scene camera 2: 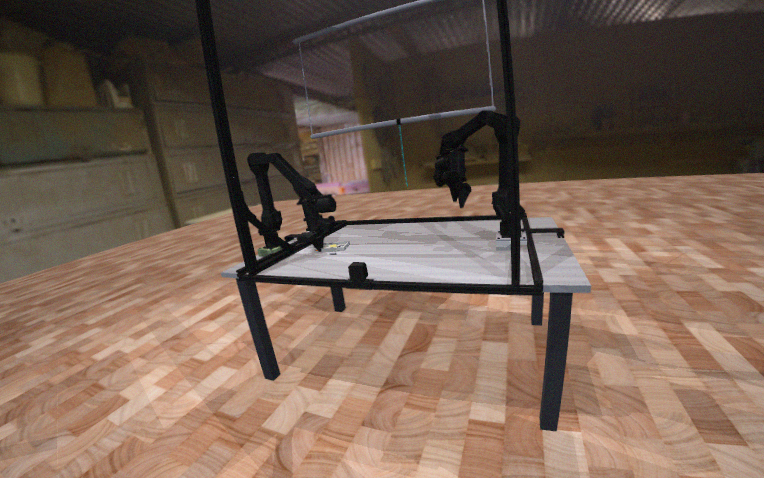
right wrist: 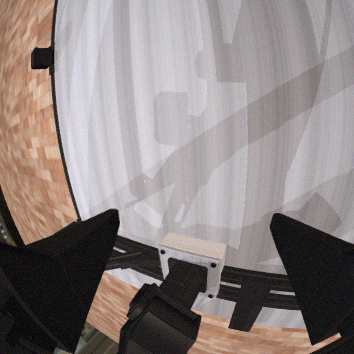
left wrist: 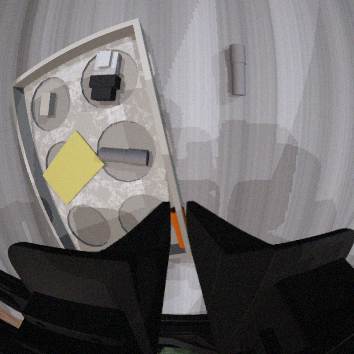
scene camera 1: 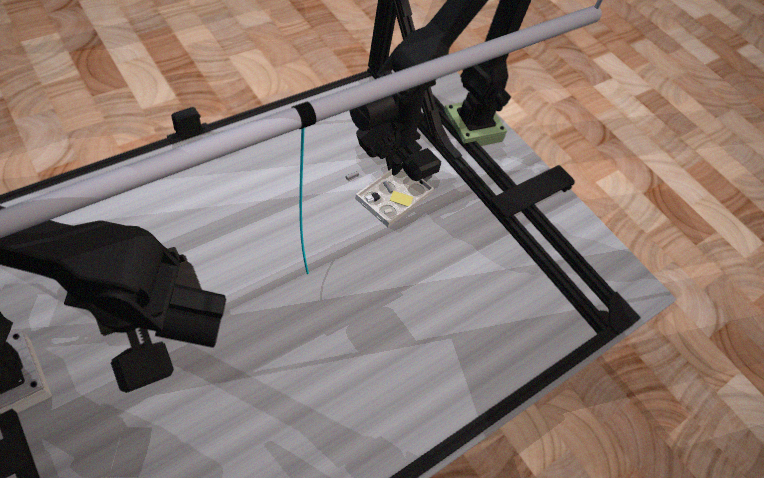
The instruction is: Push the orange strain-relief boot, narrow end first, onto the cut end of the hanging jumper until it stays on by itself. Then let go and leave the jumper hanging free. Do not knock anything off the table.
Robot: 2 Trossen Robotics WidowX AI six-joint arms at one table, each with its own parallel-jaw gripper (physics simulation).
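Seen in the pictures: left gripper, fingertip midpoint: (scene camera 2: 320, 251) (left wrist: 177, 208) (scene camera 1: 392, 172); right gripper, fingertip midpoint: (scene camera 2: 458, 205) (right wrist: 198, 220); left arm's base, origin of the base link: (scene camera 2: 273, 246) (scene camera 1: 476, 117); right arm's base, origin of the base link: (right wrist: 187, 274).
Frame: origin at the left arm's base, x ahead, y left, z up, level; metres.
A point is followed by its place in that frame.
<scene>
The teal jumper (scene camera 1: 300, 197) @(y 0.336, x 0.490, z 0.315 m) (scene camera 2: 403, 157) @(y 0.335, x 0.490, z 0.297 m) hangs from the long bar, its lower end free above the table. The orange boot (left wrist: 176, 230) @(y 0.071, x 0.205, z -0.021 m) shows in part between the left fingertips, close against the long wall of the beige tray (left wrist: 158, 110) @(y 0.092, x 0.263, z -0.018 m) (scene camera 1: 374, 215) @(y 0.159, x 0.285, z -0.032 m). My left gripper (left wrist: 177, 208) @(y 0.073, x 0.215, z -0.029 m) (scene camera 2: 318, 246) @(y 0.073, x 0.215, z -0.029 m) is shut on the orange boot, low at the tray's corner; the fingers hide most of the boot, and which end is narrow cannot be told. My right gripper (right wrist: 198, 220) @(y 0.309, x 0.715, z 0.107 m) (scene camera 2: 460, 204) @(y 0.309, x 0.715, z 0.107 m) is open and empty, high above the table, at the left in scene camera 1.
The tray holds a yellow square (left wrist: 73, 167) @(y 0.136, x 0.225, z -0.027 m), a grey sleeve (left wrist: 124, 156) @(y 0.105, x 0.239, z -0.023 m), a black-and-white connector (left wrist: 105, 82) @(y 0.121, x 0.273, z -0.022 m) and a small beige block (left wrist: 48, 105) @(y 0.156, x 0.258, z -0.025 m). Another grey sleeve (left wrist: 238, 70) @(y 0.060, x 0.292, z -0.026 m) (scene camera 1: 352, 175) @(y 0.062, x 0.295, z -0.027 m) lies outside the tray. The long bar (scene camera 1: 169, 153) @(y 0.360, x 0.614, z 0.447 m) (scene camera 2: 360, 127) @(y 0.289, x 0.332, z 0.438 m) spans above the table.
</scene>
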